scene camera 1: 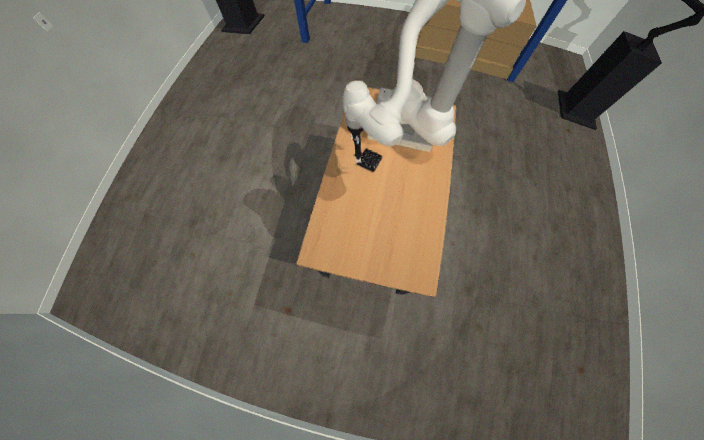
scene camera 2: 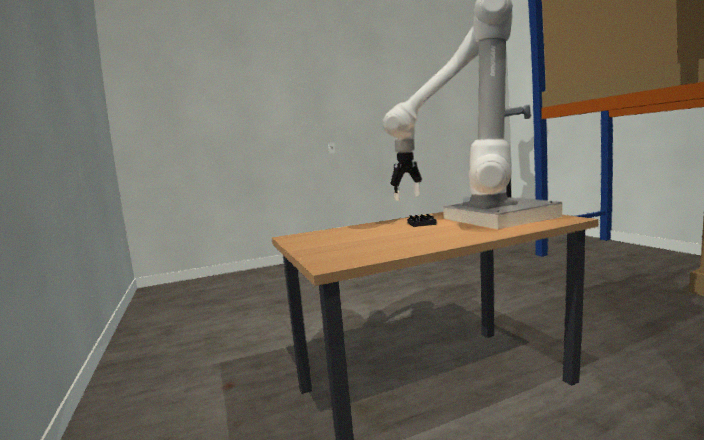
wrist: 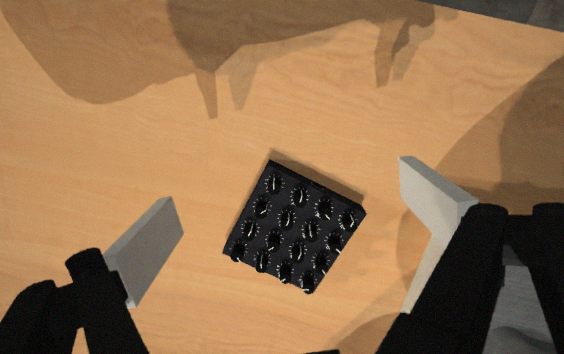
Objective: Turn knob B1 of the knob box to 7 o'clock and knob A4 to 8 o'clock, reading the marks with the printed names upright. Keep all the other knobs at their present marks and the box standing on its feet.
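Where they show: gripper, fingertip midpoint: (scene camera 1: 355, 149) (scene camera 2: 407, 198) (wrist: 285, 197); arm's base, link origin: (scene camera 1: 401, 120) (scene camera 2: 489, 205).
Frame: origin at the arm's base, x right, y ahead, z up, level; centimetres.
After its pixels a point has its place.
The black knob box (scene camera 1: 370, 160) @(x 10.3, y 30.7, z -2.5 cm) (scene camera 2: 422, 221) @(x 6.1, y 31.2, z -4.2 cm) (wrist: 305, 220) @(x 12.8, y 28.1, z -4.1 cm) stands on its feet on the table, knobs up, and sits turned at an angle in the wrist view. Its knobs stand in a four-by-four grid, each with a white pointer line and tick marks around it. The printed names are too small to read, so I cannot tell which knobs are B1 and A4. My gripper (scene camera 1: 358, 160) @(x 18.6, y 31.5, z 5.3 cm) (scene camera 2: 407, 195) @(x 18.6, y 31.5, z 5.3 cm) (wrist: 285, 197) @(x 18.6, y 31.5, z 5.3 cm) is wide open and empty. It hangs above the table, with its fingertips higher than the box. In the wrist view the box shows between the two fingers, touching neither.
The wooden table (scene camera 1: 373, 233) @(x -1.7, y 68.8, z -6.4 cm) (scene camera 2: 353, 249) @(x -15.6, y 70.9, z -6.3 cm) bears the box and the arm's pale base plate (scene camera 2: 524, 213) @(x -20.1, y -1.9, z -1.8 cm) close to it. Table edges show in both scene views. Shadows of the arm and fingers fall on the table top. A blue-posted rack (scene camera 2: 539, 171) stands behind the arm.
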